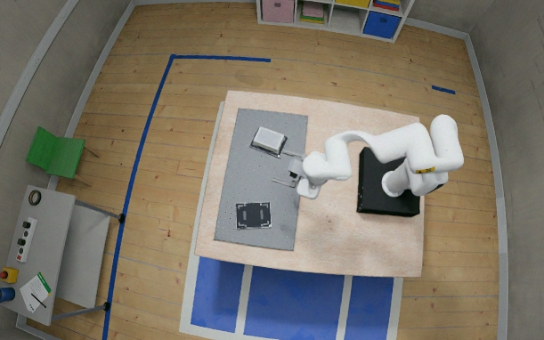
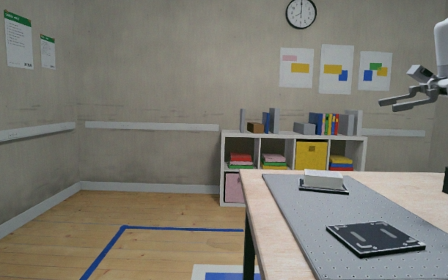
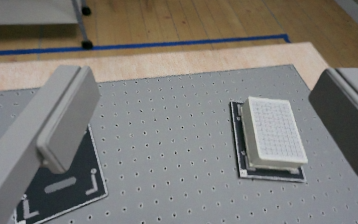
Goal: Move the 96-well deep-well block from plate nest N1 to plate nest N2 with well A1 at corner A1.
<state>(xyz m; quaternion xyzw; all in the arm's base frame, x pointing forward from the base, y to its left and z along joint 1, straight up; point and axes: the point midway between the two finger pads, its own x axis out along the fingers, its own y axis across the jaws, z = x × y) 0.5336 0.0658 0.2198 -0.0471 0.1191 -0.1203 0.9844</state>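
Now: hand 10 cm short of the white 96-well deep-well block, 22 cm to the left of it and 27 cm above it.
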